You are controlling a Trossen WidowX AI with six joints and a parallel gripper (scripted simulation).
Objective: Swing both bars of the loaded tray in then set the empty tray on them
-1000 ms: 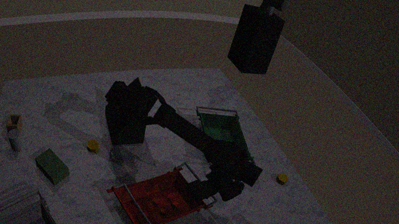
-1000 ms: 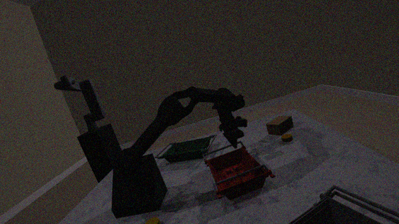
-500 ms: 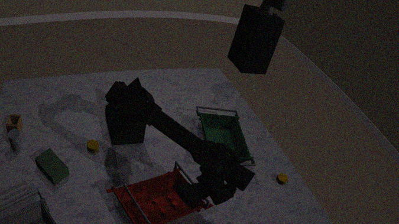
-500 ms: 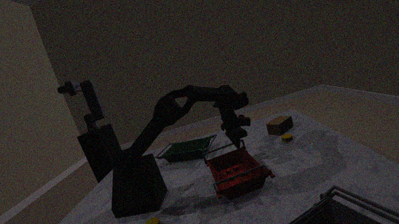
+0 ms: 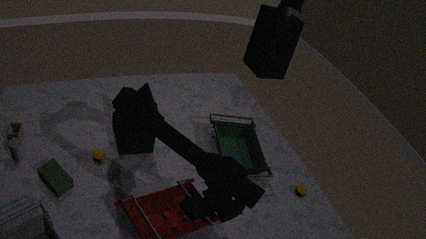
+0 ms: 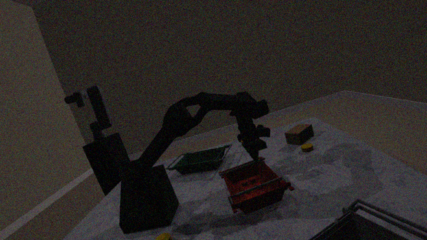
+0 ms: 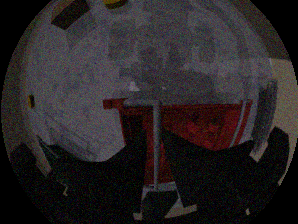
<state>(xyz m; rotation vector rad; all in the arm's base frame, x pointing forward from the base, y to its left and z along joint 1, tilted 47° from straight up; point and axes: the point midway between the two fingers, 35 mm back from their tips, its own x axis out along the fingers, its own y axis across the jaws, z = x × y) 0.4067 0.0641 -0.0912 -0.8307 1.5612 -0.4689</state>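
The green tray lies 29 cm behind my gripper tip, 25 cm to the left of it and 3 cm below it. From my gripper tip the other things lie so: green block: 46 cm to the right, 23 cm behind, 5 cm below.
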